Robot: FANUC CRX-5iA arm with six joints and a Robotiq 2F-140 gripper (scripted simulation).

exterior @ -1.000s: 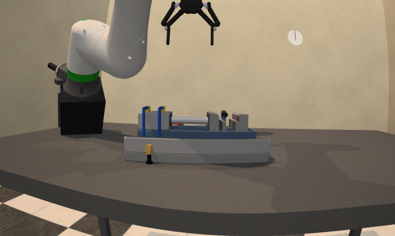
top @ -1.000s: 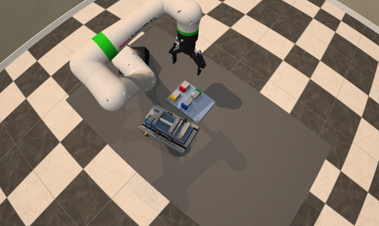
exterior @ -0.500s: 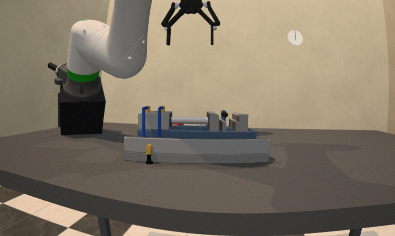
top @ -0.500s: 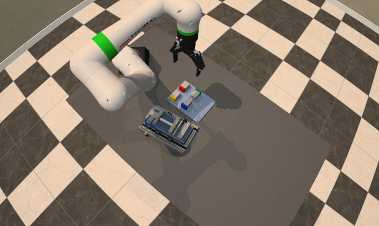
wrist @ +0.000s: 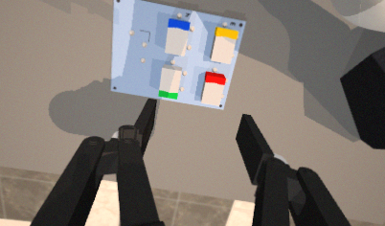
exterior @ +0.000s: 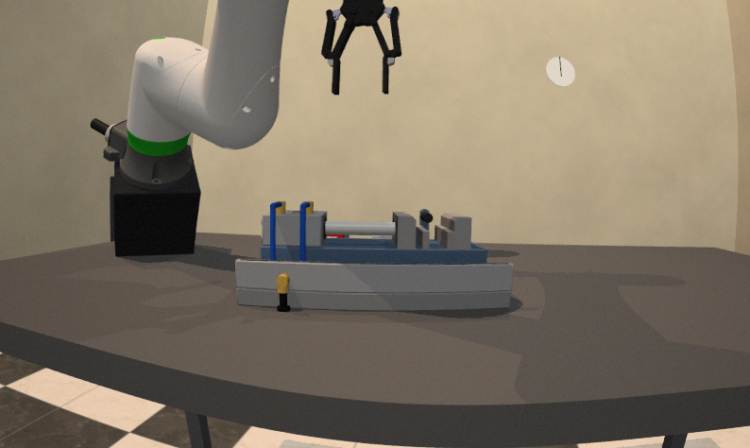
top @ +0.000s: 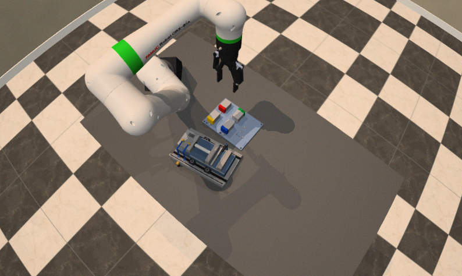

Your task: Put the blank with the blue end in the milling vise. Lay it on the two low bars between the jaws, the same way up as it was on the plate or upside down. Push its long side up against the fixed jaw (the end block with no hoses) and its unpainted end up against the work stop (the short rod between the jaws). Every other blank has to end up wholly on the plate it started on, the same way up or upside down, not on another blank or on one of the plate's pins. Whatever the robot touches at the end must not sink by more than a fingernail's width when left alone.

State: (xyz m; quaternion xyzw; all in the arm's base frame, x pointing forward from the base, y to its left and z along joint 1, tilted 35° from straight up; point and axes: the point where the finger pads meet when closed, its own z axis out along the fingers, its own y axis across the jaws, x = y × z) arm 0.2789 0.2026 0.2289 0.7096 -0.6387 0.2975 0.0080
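Now: hand 290 mm above the blue-ended blank, 40 mm to the left of it and 40 mm short of it. Also, from my hand: green-ended blank (290 mm below, 50 mm to the left, 40 mm ahead); red-ended blank (290 mm below, 50 mm behind, 40 mm to the left); yellow-ended blank (290 mm below, 50 mm to the right, 50 mm behind).
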